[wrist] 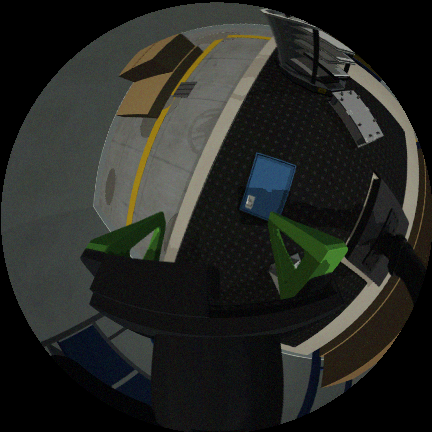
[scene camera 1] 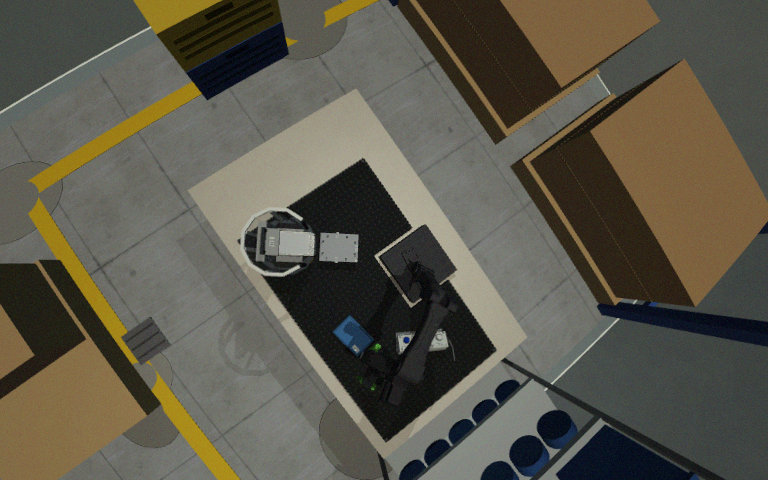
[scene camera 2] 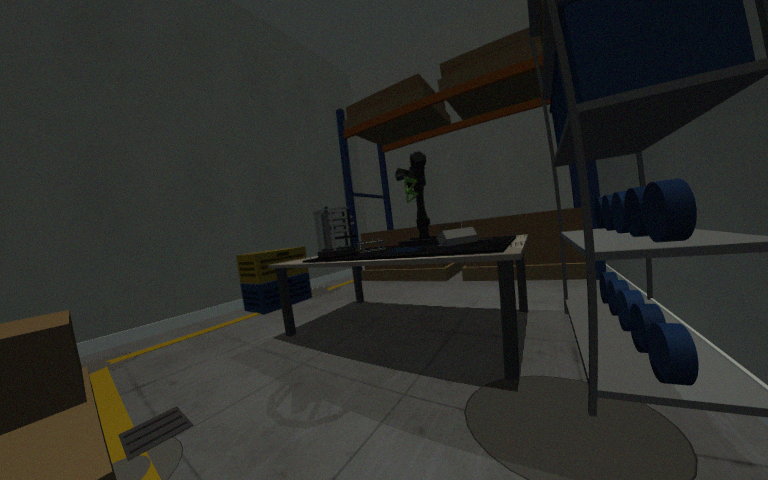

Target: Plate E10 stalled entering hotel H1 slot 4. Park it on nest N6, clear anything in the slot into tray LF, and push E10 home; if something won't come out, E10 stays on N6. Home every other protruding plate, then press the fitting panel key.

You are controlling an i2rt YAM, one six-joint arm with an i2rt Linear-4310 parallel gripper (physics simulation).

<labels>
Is the gripper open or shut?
Open.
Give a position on a rack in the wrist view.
297,58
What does the gripper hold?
Nothing.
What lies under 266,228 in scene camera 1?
A rack.
</labels>
